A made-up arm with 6 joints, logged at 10 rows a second.
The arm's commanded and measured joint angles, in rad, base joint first. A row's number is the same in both.
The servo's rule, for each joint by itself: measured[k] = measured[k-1] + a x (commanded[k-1-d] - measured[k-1]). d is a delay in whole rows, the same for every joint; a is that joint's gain. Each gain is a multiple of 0.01, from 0.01 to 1. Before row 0 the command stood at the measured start. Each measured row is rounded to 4 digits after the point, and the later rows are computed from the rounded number. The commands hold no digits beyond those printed.
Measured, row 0: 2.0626, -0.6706, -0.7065, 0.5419, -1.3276, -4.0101
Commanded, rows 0 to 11: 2.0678, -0.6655, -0.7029, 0.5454, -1.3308, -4.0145; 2.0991, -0.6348, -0.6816, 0.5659, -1.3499, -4.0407; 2.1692, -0.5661, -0.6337, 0.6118, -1.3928, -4.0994; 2.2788, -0.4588, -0.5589, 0.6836, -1.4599, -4.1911; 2.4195, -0.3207, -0.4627, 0.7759, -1.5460, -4.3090; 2.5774, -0.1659, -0.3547, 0.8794, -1.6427, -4.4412; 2.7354, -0.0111, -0.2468, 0.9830, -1.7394, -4.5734; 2.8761, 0.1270, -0.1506, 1.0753, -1.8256, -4.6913; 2.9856, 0.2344, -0.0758, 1.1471, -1.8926, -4.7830; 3.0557, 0.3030, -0.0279, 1.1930, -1.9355, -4.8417; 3.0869, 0.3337, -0.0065, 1.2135, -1.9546, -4.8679; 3.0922, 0.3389, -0.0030, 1.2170, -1.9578, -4.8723
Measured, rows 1 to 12: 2.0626, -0.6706, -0.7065, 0.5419, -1.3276, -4.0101; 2.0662, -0.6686, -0.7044, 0.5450, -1.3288, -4.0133; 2.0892, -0.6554, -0.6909, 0.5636, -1.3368, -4.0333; 2.1452, -0.6206, -0.6572, 0.6065, -1.3581, -4.0816; 2.2387, -0.5575, -0.5992, 0.6751, -1.3968, -4.1615; 2.3653, -0.4651, -0.5187, 0.7648, -1.4535, -4.2692; 2.5138, -0.3484, -0.4219, 0.8668, -1.5254, -4.3948; 2.6689, -0.2169, -0.3186, 0.9702, -1.6067, -4.5252; 2.8139, -0.0828, -0.2195, 1.0637, -1.6899, -4.6465; 2.9341, 0.0409, -0.1347, 1.1379, -1.7669, -4.7461; 3.0192, 0.1431, -0.0717, 1.1869, -1.8310, -4.8159; 3.0666, 0.2174, -0.0332, 1.2106, -1.8780, -4.8539
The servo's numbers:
d 1
a 0.70 0.39 0.59 0.89 0.38 0.73

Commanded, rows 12 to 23: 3.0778, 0.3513, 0.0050, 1.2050, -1.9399, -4.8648; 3.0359, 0.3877, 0.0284, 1.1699, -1.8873, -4.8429; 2.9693, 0.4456, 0.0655, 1.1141, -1.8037, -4.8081; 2.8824, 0.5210, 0.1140, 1.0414, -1.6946, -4.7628; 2.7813, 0.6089, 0.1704, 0.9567, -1.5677, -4.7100; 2.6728, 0.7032, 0.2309, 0.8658, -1.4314, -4.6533; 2.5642, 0.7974, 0.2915, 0.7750, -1.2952, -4.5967; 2.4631, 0.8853, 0.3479, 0.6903, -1.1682, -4.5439; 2.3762, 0.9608, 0.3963, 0.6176, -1.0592, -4.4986; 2.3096, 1.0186, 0.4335, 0.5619, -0.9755, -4.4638; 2.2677, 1.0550, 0.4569, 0.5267, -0.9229, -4.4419; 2.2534, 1.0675, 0.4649, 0.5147, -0.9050, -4.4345
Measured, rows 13 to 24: 3.0845, 0.2648, -0.0154, 1.2163, -1.9083, -4.8673; 3.0798, 0.2985, -0.0034, 1.2062, -1.9203, -4.8655; 3.0491, 0.3333, 0.0154, 1.1739, -1.9078, -4.8490; 2.9932, 0.3771, 0.0450, 1.1207, -1.8682, -4.8191; 2.9156, 0.4332, 0.0857, 1.0501, -1.8022, -4.7780; 2.8216, 0.5017, 0.1357, 0.9670, -1.7131, -4.7284; 2.7174, 0.5803, 0.1919, 0.8769, -1.6061, -4.6736; 2.6102, 0.6650, 0.2507, 0.7862, -1.4880, -4.6175; 2.5072, 0.7509, 0.3080, 0.7008, -1.3665, -4.5638; 2.4155, 0.8328, 0.3601, 0.6268, -1.2497, -4.5162; 2.3414, 0.9053, 0.4034, 0.5690, -1.1455, -4.4779; 2.2898, 0.9637, 0.4350, 0.5314, -1.0609, -4.4516
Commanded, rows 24 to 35: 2.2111, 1.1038, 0.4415, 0.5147, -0.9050, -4.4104; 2.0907, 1.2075, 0.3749, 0.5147, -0.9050, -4.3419; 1.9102, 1.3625, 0.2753, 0.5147, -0.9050, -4.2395; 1.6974, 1.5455, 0.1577, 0.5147, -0.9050, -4.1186; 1.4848, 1.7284, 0.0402, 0.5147, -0.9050, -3.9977; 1.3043, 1.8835, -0.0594, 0.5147, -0.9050, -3.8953; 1.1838, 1.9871, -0.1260, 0.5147, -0.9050, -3.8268; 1.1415, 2.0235, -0.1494, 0.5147, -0.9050, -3.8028; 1.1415, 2.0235, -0.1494, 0.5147, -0.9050, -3.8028; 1.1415, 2.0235, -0.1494, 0.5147, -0.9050, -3.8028; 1.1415, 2.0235, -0.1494, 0.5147, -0.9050, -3.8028; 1.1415, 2.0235, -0.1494, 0.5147, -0.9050, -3.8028
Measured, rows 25 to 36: 2.2643, 1.0042, 0.4526, 0.5165, -1.0017, -4.4391; 2.2271, 1.0430, 0.4461, 0.5149, -0.9650, -4.4181; 2.1316, 1.1072, 0.4041, 0.5147, -0.9422, -4.3625; 1.9766, 1.2068, 0.3281, 0.5147, -0.9281, -4.2727; 1.7812, 1.3389, 0.2276, 0.5147, -0.9193, -4.1602; 1.5737, 1.4908, 0.1170, 0.5147, -0.9139, -4.0416; 1.3851, 1.6440, 0.0129, 0.5147, -0.9105, -3.9348; 1.2442, 1.7778, -0.0691, 0.5147, -0.9084, -3.8560; 1.1723, 1.8736, -0.1165, 0.5147, -0.9071, -3.8172; 1.1507, 1.9321, -0.1359, 0.5147, -0.9063, -3.8067; 1.1443, 1.9677, -0.1439, 0.5147, -0.9058, -3.8039; 1.1423, 1.9895, -0.1471, 0.5147, -0.9055, -3.8031
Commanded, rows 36 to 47: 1.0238, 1.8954, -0.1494, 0.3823, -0.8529, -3.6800; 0.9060, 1.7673, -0.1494, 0.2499, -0.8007, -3.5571; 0.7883, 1.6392, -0.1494, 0.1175, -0.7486, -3.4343; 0.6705, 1.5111, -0.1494, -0.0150, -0.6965, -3.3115; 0.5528, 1.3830, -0.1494, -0.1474, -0.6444, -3.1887; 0.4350, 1.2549, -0.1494, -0.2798, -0.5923, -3.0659; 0.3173, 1.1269, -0.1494, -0.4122, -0.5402, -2.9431; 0.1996, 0.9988, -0.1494, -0.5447, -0.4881, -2.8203; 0.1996, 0.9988, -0.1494, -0.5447, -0.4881, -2.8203; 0.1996, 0.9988, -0.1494, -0.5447, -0.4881, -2.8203; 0.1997, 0.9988, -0.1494, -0.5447, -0.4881, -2.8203; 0.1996, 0.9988, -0.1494, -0.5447, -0.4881, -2.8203
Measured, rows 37 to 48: 1.1417, 2.0028, -0.1485, 0.5147, -0.9053, -3.8029; 1.0592, 1.9609, -0.1490, 0.3969, -0.8854, -3.7132; 0.9520, 1.8854, -0.1492, 0.2661, -0.8532, -3.5992; 0.8374, 1.7894, -0.1493, 0.1338, -0.8135, -3.4788; 0.7206, 1.6809, -0.1494, 0.0014, -0.7690, -3.3567; 0.6031, 1.5647, -0.1494, -0.1310, -0.7217, -3.2341; 0.4854, 1.4439, -0.1494, -0.2634, -0.6725, -3.1113; 0.3677, 1.3203, -0.1494, -0.3958, -0.6222, -2.9885; 0.2500, 1.1949, -0.1494, -0.5283, -0.5712, -2.8657; 0.2147, 1.1184, -0.1494, -0.5429, -0.5396, -2.8326; 0.2041, 1.0718, -0.1494, -0.5445, -0.5200, -2.8236; 0.2010, 1.0433, -0.1494, -0.5447, -0.5079, -2.8212
